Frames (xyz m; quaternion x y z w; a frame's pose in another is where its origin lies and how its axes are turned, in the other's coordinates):
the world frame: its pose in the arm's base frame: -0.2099 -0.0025 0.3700 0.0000 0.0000 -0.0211 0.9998
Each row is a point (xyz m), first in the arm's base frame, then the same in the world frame.
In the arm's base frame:
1: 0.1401 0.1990 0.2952
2: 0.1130 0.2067 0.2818
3: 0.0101 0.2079 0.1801
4: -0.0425 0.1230 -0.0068
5: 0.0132 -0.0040 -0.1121
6: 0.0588 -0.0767 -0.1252
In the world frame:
1: 0.3412 0.2161 -0.0748
2: 0.3138 0.2226 -0.0882
3: 0.2109 0.2195 -0.1899
4: 0.1620 0.1325 -0.3768
5: 0.2230 0.0079 -0.4821
6: 0.2716 -0.0628 -0.4952

